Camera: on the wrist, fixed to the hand. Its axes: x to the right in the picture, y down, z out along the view.
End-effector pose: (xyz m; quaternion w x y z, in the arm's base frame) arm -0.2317 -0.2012 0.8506 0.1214 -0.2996 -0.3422 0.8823
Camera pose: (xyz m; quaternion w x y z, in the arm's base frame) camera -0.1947 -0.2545 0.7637 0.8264 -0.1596 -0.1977 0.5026
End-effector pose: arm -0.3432 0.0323 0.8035 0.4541 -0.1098 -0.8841 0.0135
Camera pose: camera -0.2817 0.1215 0.8077 0.5533 0.6215 -0.5405 -0.1243
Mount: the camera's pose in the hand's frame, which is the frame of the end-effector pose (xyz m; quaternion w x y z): -0.0129 0.0977 -0.0453 0.6592 0.2258 0.2490 -0.6727
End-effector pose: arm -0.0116 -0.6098 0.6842 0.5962 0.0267 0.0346 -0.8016
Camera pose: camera 0.0858 -0.6215 0.6378 0.1609 -0.3285 -0.0082 0.9307
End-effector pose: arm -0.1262 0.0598 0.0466 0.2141 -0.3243 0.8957 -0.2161
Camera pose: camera -0.1886 0.1478 0.0353 0.1540 0.7141 -0.3768 0.5695
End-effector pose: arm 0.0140 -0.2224 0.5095 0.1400 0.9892 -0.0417 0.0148
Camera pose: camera -0.0081 -0.3023 0.5794 0.1107 -0.7080 -0.6761 -0.1713
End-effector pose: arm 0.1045 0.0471 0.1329 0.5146 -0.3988 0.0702 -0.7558
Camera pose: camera 0.1464 -0.0009 0.0451 0.0966 0.0057 0.2645 0.9595
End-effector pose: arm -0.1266 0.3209 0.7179 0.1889 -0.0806 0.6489 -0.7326
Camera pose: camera -0.1144 0.3591 0.6171 0.5117 0.2646 -0.2551 0.7766
